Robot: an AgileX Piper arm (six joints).
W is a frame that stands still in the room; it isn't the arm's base.
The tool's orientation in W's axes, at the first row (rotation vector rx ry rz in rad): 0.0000 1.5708 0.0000
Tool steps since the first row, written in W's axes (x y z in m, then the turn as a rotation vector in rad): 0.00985 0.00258 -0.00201 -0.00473 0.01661 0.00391; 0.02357 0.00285 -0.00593 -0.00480 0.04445 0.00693; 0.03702 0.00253 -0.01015 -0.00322 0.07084 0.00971; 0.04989 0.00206 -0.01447 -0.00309 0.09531 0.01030; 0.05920 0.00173 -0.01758 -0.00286 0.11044 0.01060
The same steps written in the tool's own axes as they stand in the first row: 0.00201 0.00258 0.00985 -0.00391 0.01661 -0.00473; 0.00593 0.00285 0.02357 -0.00693 0.04445 -0.00480; 0.01015 0.00253 0.03702 -0.00971 0.07084 -0.00322; 0.01447 0.00206 0.04989 -0.01030 0.09531 -0.00309; 0.01758 0.00173 0.05920 -0.01060 0.11044 -0.00286
